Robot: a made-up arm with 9 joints. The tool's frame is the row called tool. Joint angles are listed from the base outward.
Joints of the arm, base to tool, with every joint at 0 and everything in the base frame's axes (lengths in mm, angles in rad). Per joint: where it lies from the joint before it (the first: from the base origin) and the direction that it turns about. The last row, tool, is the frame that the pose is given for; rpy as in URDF.
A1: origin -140 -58 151 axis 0.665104 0.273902 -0.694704
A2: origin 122 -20 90 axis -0.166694 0.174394 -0.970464
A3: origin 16 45 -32 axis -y
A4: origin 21 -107 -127 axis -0.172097 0.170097 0.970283
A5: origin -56 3 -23 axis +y
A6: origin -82 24 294 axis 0.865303 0.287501 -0.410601
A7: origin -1 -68 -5 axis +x
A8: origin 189 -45 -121 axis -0.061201 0.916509 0.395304
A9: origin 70 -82 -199 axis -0.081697 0.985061 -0.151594
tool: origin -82 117 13 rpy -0.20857 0.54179 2.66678
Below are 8 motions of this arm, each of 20 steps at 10 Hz.
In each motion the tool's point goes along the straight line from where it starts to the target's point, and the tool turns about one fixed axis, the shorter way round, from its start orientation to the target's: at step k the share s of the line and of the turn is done. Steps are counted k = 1, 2, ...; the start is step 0. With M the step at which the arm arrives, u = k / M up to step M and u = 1 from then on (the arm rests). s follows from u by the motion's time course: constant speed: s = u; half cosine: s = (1 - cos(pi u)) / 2; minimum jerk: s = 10 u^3 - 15 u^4 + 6 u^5.
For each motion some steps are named. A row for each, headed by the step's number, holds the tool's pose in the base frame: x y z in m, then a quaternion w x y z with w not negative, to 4 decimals.
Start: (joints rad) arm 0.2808 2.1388 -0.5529 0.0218 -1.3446 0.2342 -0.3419 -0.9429 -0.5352
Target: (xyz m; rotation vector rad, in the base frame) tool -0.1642 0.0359 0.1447 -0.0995 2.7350 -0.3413
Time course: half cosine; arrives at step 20
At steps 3, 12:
3: -0.2002 -0.0755 0.3354 0.1537 -0.4358 0.8738 0.1516
12: -0.1773 -0.0048 0.2144 0.1823 -0.1882 0.9648 -0.0216

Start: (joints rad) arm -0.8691 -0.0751 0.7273 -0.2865 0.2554 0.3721 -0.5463 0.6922 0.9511
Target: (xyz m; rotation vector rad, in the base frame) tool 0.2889 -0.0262 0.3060 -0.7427 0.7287 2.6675
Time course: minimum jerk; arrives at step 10
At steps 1, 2, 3, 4, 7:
1: 0.1371 -0.0950 0.1718 0.0467 0.0625 0.4305 0.8992
2: 0.1446 -0.0915 0.1784 0.0516 0.0464 0.4229 0.9035
3: 0.1607 -0.0842 0.1927 0.0618 0.0121 0.4062 0.9116
4: 0.1844 -0.0735 0.2136 0.0767 -0.0382 0.3805 0.9208
7: 0.2639 -0.0375 0.2839 0.1246 -0.2057 0.2846 0.9280

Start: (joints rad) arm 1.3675 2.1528 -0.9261 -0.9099 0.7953 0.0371 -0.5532 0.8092 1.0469
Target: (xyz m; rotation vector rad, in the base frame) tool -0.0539 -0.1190 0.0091 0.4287 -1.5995 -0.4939
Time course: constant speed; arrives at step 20
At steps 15, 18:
15: -0.0244 -0.1174 0.0800 0.5084 0.2118 -0.7505 -0.3651
18: -0.0421 -0.1184 0.0375 0.5961 0.1990 -0.7265 -0.2780

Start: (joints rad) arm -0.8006 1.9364 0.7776 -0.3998 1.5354 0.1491 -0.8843 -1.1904 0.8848
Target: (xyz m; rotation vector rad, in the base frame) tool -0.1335 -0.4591 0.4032 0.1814 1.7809 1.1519
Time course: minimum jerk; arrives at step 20
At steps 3, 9, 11, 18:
3: -0.2904 -0.4268 0.2724 0.8317 -0.1869 0.3577 0.3813
9: -0.2291 -0.4394 0.3235 0.7250 -0.0876 0.5265 0.4354
11: -0.1991 -0.4456 0.3485 0.6583 -0.0369 0.5996 0.4536
18: -0.1349 -0.4588 0.4020 0.4891 0.0722 0.7292 0.4731

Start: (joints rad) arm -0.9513 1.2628 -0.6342 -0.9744 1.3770 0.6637 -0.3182 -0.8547 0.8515
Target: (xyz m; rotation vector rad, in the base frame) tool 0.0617 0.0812 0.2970 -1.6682 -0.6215 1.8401
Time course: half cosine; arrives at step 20
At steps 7, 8, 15, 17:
7: -0.1158 -0.0497 0.0441 0.9095 0.0635 -0.1827 0.3681
8: -0.0981 -0.0367 0.0693 0.8828 -0.0153 -0.1983 0.4257
15: 0.0259 0.0548 0.2461 0.4632 -0.5182 -0.2426 0.6768
17: 0.0484 0.0714 0.2780 0.3542 -0.5877 -0.2375 0.6876

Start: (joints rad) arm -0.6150 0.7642 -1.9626 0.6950 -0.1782 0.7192 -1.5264 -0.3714 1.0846
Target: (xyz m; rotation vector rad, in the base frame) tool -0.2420 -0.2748 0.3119 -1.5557 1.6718 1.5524
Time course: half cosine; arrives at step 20
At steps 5, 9, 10, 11, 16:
5: -0.2365 -0.2526 0.1674 0.0497 -0.5433 -0.5069 -0.6673
9: -0.2382 -0.2598 0.2140 0.0378 0.1993 0.6364 0.7442
10: -0.2388 -0.2618 0.2273 0.0622 0.0938 0.6564 0.7460
11: -0.2393 -0.2639 0.2405 0.0859 -0.0128 0.6684 0.7387
16: -0.2414 -0.2723 0.2957 0.1703 -0.4415 0.6313 0.6145

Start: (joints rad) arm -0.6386 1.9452 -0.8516 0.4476 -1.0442 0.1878 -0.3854 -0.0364 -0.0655
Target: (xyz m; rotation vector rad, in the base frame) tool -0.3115 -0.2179 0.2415 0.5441 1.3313 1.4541
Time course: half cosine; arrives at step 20
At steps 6, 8, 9, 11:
6: -0.2562 -0.0861 0.1521 0.6181 -0.3169 0.3941 0.6018
8: -0.2659 -0.1093 0.1678 0.6159 -0.2240 0.4341 0.6181
9: -0.2713 -0.1219 0.1764 0.6119 -0.1721 0.4541 0.6243
11: -0.2821 -0.1479 0.1940 0.5978 -0.0641 0.4906 0.6308

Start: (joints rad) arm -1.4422 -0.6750 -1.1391 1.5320 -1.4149 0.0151 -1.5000 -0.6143 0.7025
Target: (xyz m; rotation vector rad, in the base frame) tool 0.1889 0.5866 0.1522 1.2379 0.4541 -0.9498
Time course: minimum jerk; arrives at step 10
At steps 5, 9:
5: 0.2031 0.4751 0.1067 0.7326 0.4089 0.0875 -0.5370
9: 0.1891 0.5847 0.1514 0.6887 0.5508 0.2010 -0.4265

